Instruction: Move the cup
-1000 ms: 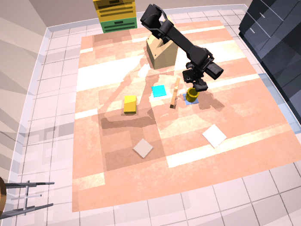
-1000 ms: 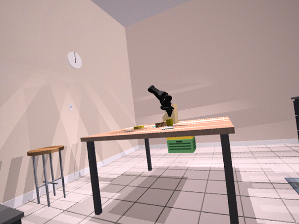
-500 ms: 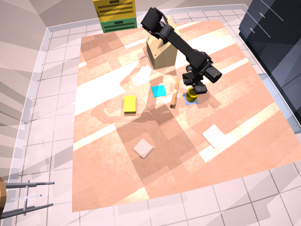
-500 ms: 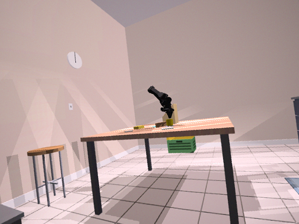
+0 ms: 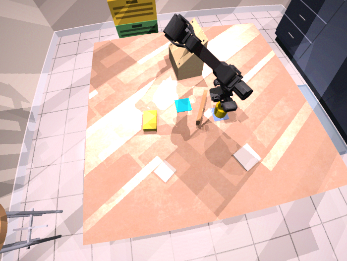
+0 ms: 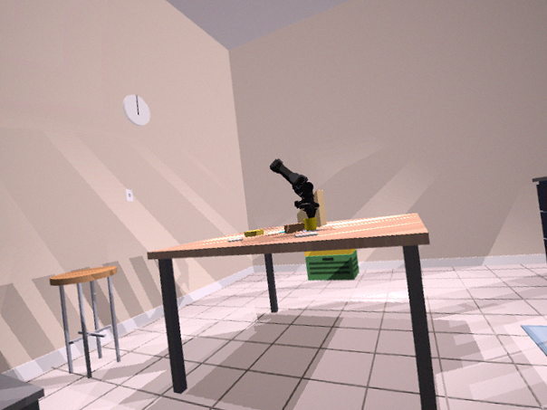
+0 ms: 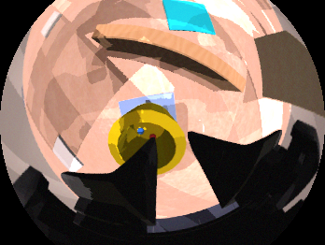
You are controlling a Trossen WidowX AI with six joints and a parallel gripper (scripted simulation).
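My gripper tip is 20 mm short of the yellow cup and 20 mm above it. Also, from my gripper tip: cyan pad 60 mm behind, 190 mm to the right, 60 mm below; then pale blue pad 30 mm ahead, 60 mm below; then low wooden bar 20 mm behind, 90 mm to the right, 40 mm below.
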